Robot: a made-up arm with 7 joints. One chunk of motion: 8 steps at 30 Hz.
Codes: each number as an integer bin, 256 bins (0 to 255) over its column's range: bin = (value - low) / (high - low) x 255, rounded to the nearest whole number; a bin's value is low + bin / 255 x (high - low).
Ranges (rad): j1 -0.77..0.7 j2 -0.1..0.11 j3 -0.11..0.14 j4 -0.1..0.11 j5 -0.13..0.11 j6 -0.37..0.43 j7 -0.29..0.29
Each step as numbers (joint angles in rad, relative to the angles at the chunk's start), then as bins.
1 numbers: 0.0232 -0.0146 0.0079 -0.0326 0.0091 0.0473 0.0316
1 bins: 138 104 120 82 148 133 141
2 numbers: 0.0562 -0.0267 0.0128 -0.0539 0.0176 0.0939 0.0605
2 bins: 143 89 125 56 157 148 154
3 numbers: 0.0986 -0.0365 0.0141 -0.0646 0.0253 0.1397 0.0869
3 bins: 151 77 127 43 165 162 166
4 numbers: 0.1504 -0.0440 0.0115 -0.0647 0.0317 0.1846 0.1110
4 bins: 160 68 124 43 172 177 176
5 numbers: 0.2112 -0.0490 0.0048 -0.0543 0.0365 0.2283 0.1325
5 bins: 170 62 117 55 177 191 186
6 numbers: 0.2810 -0.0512 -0.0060 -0.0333 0.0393 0.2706 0.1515
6 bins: 182 59 106 81 180 204 194
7 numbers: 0.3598 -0.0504 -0.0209 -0.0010 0.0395 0.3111 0.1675
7 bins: 196 60 91 120 180 217 201
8 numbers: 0.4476 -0.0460 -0.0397 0.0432 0.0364 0.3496 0.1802
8 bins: 211 66 72 174 177 229 207
